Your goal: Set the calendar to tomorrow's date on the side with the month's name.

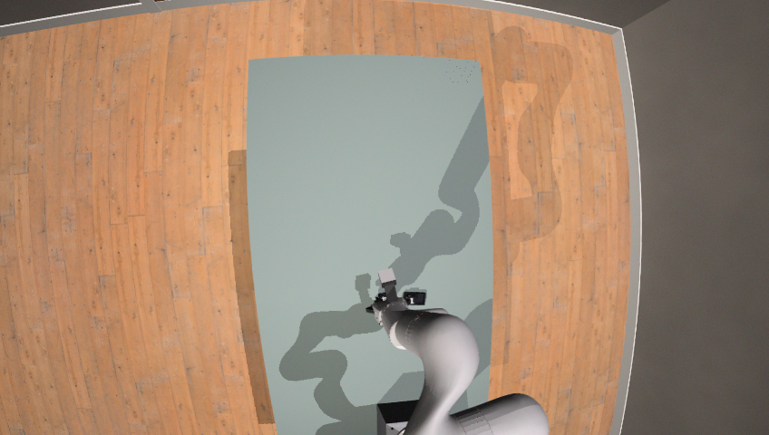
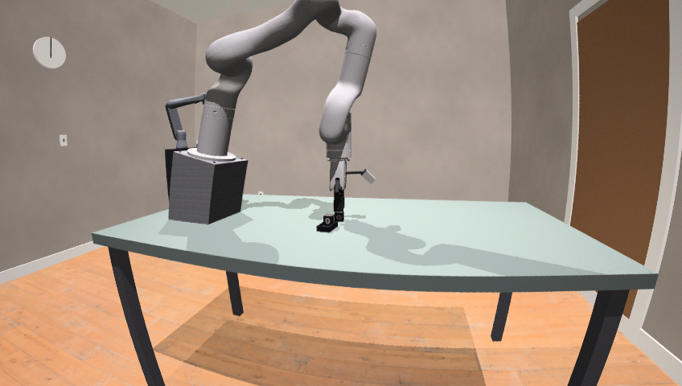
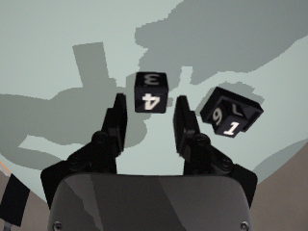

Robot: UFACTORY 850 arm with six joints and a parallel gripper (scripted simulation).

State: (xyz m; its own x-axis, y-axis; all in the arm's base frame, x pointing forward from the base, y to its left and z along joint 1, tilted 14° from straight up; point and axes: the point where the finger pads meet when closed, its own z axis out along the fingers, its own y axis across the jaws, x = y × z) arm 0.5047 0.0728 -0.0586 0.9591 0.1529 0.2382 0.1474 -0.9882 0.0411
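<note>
The black cube is 4 cm below my hand. Also, from my hand: black tray 11 cm to the right, 5 cm below, 1 cm behind.
</note>
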